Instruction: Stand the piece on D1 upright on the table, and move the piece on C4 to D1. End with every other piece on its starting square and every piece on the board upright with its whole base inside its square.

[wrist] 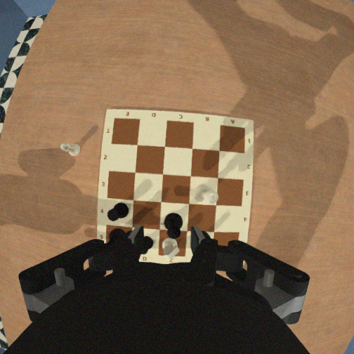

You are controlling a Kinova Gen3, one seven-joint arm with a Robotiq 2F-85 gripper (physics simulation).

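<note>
A pale piece (73, 149) stands upright on the table, off the board's E side. Square D1 (152, 132) is bare. A black piece (173, 221) stands on C4, its top leaning toward the bottom of the view by perspective. My gripper (166, 235) is partly open with nothing between its fingers. It hangs above the board (102, 165), its fingertips showing either side of the C4 piece's top and the row 5 pieces. The arm and finger bodies hide part of row 5.
A pale piece (211, 196) stands on B3. A black piece (120, 210) stands on E4. In row 5, a pale piece (170, 245) is on C5, a black piece (146, 244) on D5 and a black piece (117, 235) on E5, the black ones partly hidden. Shadows cross the table.
</note>
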